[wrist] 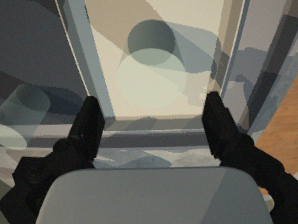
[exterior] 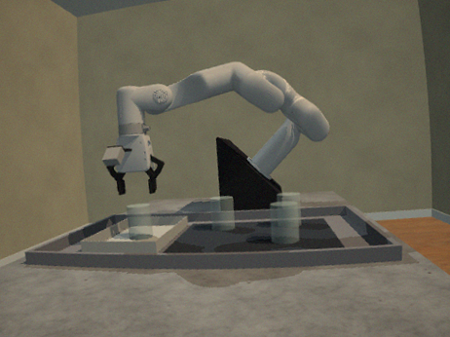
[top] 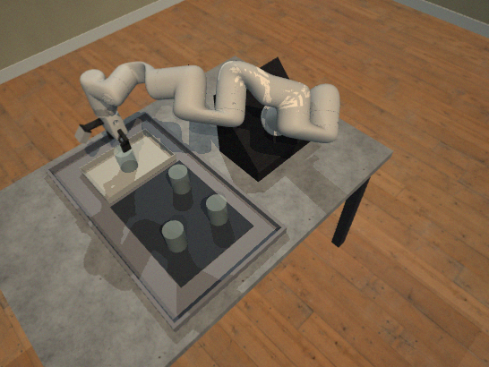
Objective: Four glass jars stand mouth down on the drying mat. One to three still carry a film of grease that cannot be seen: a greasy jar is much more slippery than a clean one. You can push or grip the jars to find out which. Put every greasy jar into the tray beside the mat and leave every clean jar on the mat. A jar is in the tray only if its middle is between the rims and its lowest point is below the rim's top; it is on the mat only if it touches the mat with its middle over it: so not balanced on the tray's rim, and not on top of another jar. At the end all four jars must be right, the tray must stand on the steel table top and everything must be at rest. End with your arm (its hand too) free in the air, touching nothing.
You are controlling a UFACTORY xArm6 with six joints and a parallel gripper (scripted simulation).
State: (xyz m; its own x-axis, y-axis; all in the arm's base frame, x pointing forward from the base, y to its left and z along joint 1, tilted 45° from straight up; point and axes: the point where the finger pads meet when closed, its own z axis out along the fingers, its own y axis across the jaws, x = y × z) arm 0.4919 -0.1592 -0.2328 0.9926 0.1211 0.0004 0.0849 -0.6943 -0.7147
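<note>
Now: the cream tray 13 cm below my hand. The rest, counted from my hand: dark mat: 3 cm behind, 32 cm to the left, 13 cm below.
</note>
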